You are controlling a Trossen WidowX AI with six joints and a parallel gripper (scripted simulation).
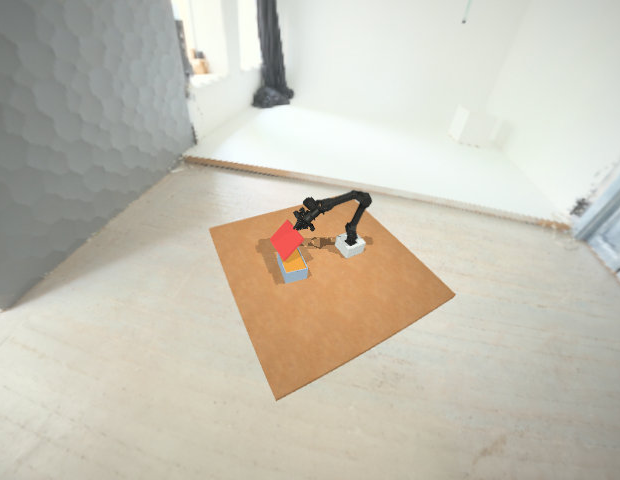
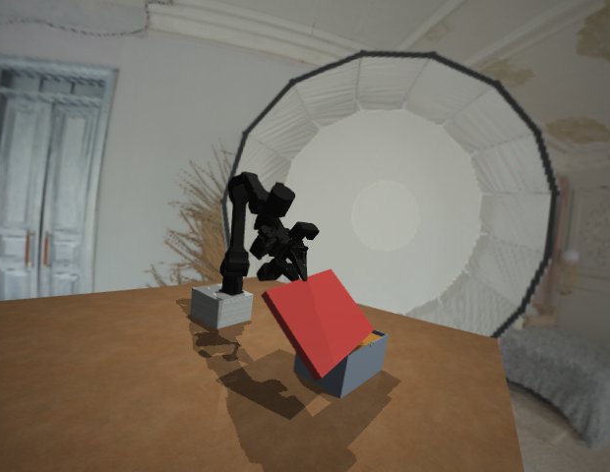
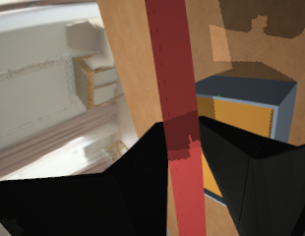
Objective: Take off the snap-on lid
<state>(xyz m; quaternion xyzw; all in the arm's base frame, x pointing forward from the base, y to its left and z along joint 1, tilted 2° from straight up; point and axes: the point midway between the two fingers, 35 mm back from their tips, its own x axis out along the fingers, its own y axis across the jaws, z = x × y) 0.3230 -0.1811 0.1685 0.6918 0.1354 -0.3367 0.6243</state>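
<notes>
Now: the red lid 6 cm ahead of my gripper tip and 5 cm below it. Also, from my gripper tip: grey-blue storage box 18 cm below, 11 cm to the left, 9 cm ahead.
</notes>
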